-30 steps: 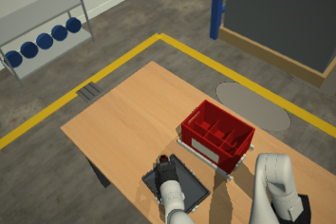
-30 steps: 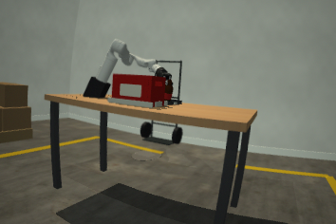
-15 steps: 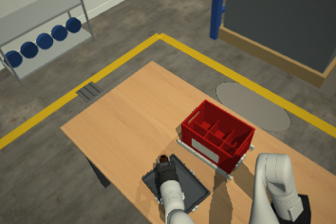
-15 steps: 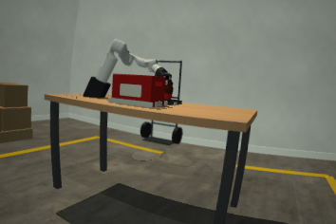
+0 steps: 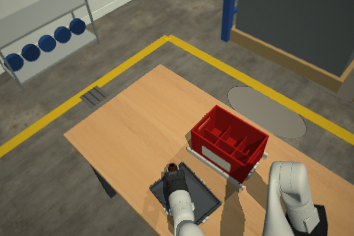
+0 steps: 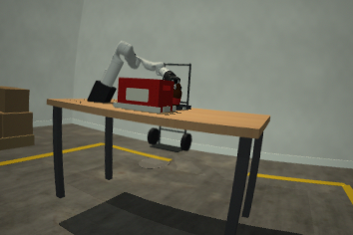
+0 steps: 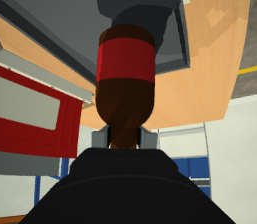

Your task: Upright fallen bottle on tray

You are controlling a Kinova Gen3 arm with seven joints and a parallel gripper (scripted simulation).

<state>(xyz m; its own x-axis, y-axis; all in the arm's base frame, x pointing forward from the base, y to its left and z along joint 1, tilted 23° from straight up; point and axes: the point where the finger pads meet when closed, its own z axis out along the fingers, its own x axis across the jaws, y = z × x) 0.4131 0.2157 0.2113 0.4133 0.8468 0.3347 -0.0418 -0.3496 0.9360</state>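
My gripper is now 1 cm past the bottle, 1 cm to the right of it and 5 cm above it. Also, from my hand: tray 7 cm behind, 13 cm below; then red crate 2 cm behind, 28 cm to the right, 6 cm below.
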